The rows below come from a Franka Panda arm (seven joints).
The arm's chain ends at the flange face. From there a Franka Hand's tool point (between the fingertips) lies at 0.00 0.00 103.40 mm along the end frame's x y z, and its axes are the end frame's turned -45 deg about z.
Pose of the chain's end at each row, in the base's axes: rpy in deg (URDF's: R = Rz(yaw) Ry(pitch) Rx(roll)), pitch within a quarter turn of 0, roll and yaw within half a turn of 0; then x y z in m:
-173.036 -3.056 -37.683 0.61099 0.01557 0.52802
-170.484 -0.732 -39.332 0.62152 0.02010 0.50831
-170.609 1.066 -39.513 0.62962 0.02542 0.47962
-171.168 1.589 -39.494 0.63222 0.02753 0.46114
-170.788 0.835 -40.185 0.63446 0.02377 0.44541
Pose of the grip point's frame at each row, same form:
-177.233 -7.083 7.332 0.62298 0.02215 0.42553
-173.758 -7.234 5.334 0.63336 0.03250 0.40634
-172.577 -5.866 5.019 0.63889 0.03964 0.37762
-172.609 -5.101 5.054 0.64013 0.04158 0.35901
-172.868 -5.905 4.379 0.64400 0.03738 0.34335

